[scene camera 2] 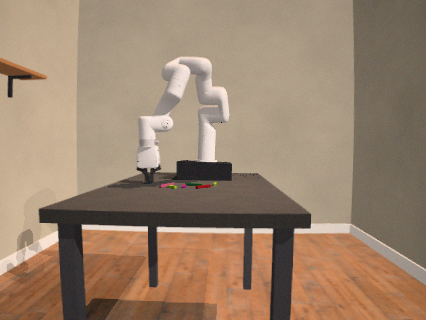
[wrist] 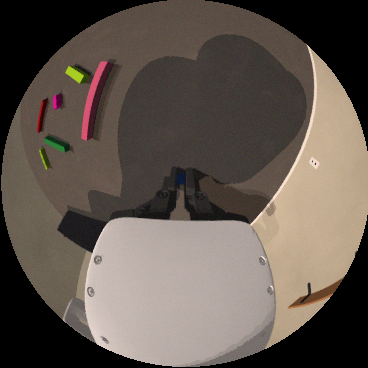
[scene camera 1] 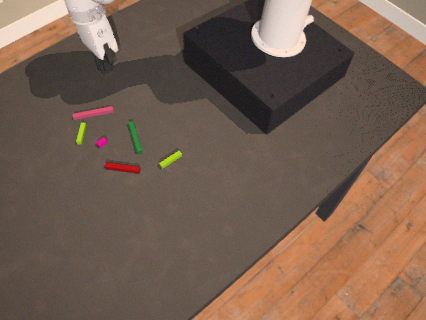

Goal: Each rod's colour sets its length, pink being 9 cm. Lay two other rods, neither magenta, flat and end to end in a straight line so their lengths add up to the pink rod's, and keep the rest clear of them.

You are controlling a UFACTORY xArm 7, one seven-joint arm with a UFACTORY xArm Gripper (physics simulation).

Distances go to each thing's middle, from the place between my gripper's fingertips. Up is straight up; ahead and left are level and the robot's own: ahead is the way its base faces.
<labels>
Right now my hand is 9 cm short of the pink rod [wrist: 103, 68] and 10 cm to the right of it.
</labels>
